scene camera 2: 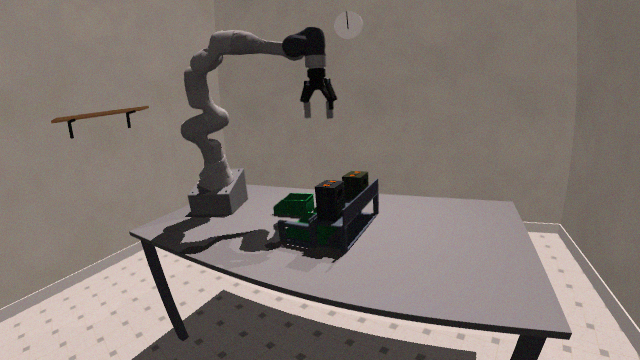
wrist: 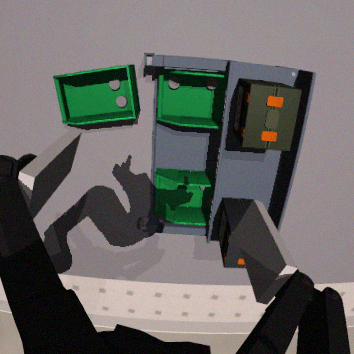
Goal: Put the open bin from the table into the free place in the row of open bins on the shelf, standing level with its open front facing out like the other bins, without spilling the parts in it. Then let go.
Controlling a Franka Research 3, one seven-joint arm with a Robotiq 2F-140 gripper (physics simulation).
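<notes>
The green open bin stands upright on the table beside the shelf, turned slightly against it. Two round pale parts lie in it. In the wrist view, two green bins, one upper and one lower, stand in the shelf's row, with a free place between them. The lower one is partly in the arm's shadow. My gripper is open and empty, high above the shelf and bin, fingers pointing down.
An olive case and a dark case with orange latches stand on the shelf's other section, beside the bin row. They rise above the bins. In the wrist view, my right finger covers part of the dark case.
</notes>
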